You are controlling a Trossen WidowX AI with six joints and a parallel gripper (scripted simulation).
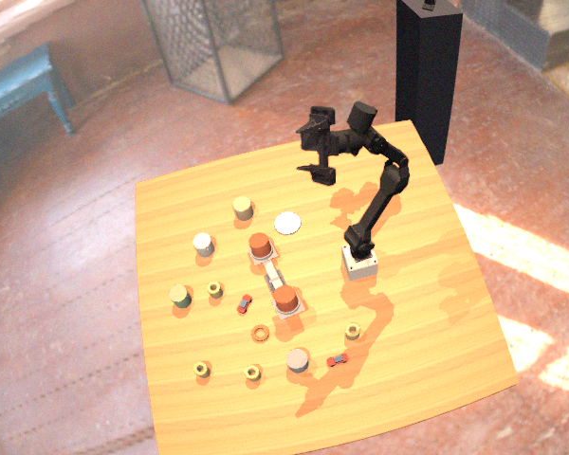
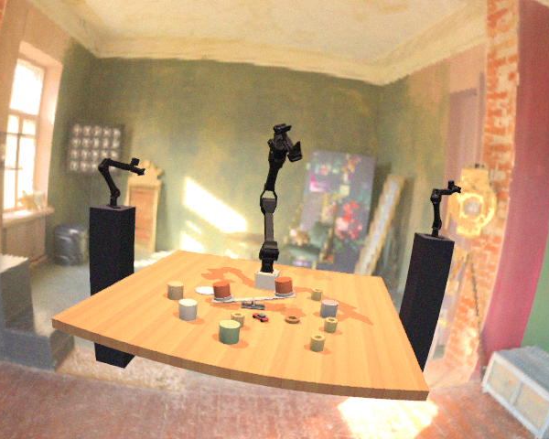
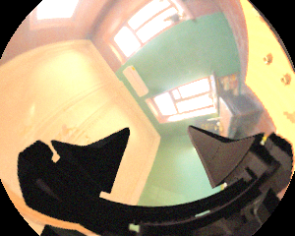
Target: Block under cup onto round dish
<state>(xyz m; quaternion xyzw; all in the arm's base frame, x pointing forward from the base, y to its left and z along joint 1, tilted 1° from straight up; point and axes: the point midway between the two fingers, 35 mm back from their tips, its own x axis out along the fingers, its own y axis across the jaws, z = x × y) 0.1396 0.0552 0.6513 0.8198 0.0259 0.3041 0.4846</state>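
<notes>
The grey block is 140 mm ahead of my gripper tip, 230 mm to the right of it and 700 mm below it. From my gripper tip the other things lie so: balance 130 mm ahead, 90 mm to the right, 720 mm below; then orange cup 110 mm ahead, 40 mm to the left, 630 mm below; then balance beam 130 mm ahead, 90 mm to the right, 710 mm below.
</notes>
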